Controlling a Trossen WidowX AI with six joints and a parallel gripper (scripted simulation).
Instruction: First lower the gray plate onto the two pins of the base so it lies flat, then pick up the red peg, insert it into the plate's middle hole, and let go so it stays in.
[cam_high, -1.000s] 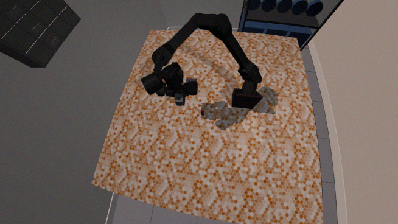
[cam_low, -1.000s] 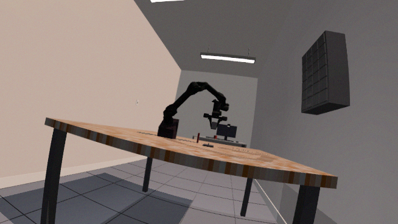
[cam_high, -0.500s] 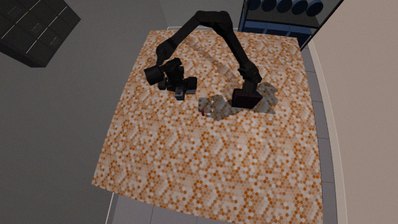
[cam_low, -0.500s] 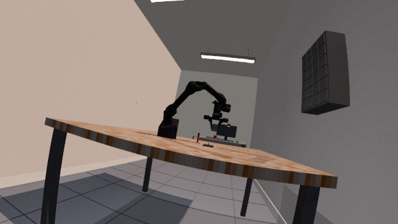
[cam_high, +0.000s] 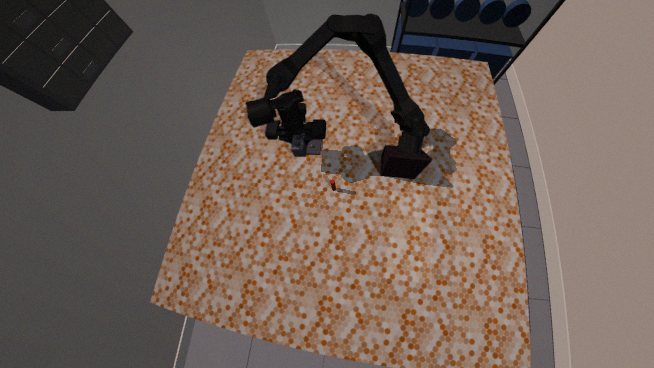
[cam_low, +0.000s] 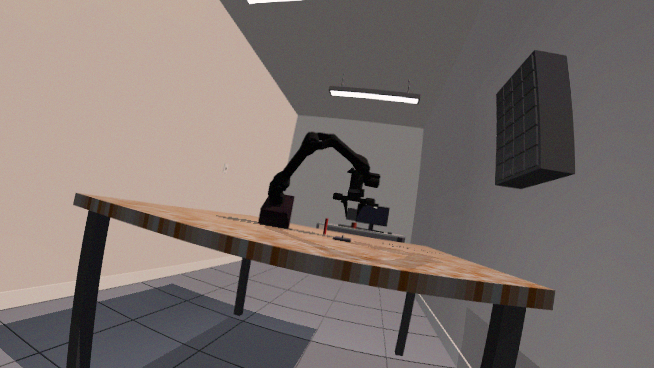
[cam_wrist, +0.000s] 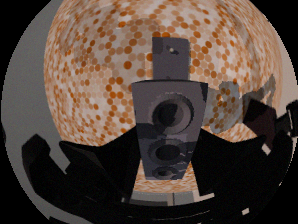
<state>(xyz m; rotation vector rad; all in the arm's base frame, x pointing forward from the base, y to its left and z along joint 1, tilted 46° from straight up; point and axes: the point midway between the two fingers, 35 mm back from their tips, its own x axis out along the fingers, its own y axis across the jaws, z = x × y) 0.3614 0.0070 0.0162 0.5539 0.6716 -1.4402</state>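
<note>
Now: the base 90 mm below my gripper tip, 70 mm to the right of it and 10 mm behind it. Round my gripper tip: gray plate (30 mm above); then red peg (130 mm behind, 120 mm to the left, 60 mm below).
</note>
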